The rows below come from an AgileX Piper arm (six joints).
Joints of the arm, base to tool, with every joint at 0 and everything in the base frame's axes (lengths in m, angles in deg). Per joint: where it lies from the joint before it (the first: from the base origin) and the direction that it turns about. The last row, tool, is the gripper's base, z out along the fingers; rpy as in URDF.
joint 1: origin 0 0 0.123 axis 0 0 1
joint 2: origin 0 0 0 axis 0 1 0
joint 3: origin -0.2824 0 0.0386 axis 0 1 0
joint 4: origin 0.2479 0 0.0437 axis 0.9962 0 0.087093
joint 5: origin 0 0 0 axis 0 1 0
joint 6: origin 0.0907 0 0.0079 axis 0.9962 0 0.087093
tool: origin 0 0 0 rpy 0 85.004 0
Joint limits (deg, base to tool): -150..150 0..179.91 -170..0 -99.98..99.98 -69.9..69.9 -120..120
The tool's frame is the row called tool.
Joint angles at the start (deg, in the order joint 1, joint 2, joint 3, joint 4, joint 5, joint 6): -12.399 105.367 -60.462 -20.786 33.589 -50.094
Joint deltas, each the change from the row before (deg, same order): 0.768 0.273 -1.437 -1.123 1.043 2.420; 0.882 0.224 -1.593 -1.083 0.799 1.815; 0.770 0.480 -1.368 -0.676 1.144 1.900; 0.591 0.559 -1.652 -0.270 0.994 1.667; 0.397 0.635 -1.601 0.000 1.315 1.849; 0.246 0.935 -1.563 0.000 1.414 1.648; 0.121 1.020 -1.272 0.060 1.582 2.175
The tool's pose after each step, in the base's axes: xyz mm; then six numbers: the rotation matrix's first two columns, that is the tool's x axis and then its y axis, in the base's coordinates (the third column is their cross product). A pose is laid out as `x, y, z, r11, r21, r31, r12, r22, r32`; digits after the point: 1 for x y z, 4 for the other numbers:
339.9, -89.7, 160.4, -0.6183, -0.7841, 0.0537, -0.7408, 0.5585, -0.3732
346.3, -86.7, 165.7, -0.6241, -0.7795, 0.0527, -0.7311, 0.5589, -0.3914
351.2, -83.9, 168.2, -0.6369, -0.7691, 0.0534, -0.7203, 0.5689, -0.3969
357.0, -81.9, 171.5, -0.6521, -0.7567, 0.0470, -0.7051, 0.5825, -0.4044
361.9, -80.7, 173.8, -0.6748, -0.7369, 0.0406, -0.6852, 0.6052, -0.4052
366.4, -80.5, 174.0, -0.6967, -0.7162, 0.0402, -0.6680, 0.6273, -0.4003
369.5, -80.9, 172.3, -0.7262, -0.6862, 0.0419, -0.6444, 0.6582, -0.3892

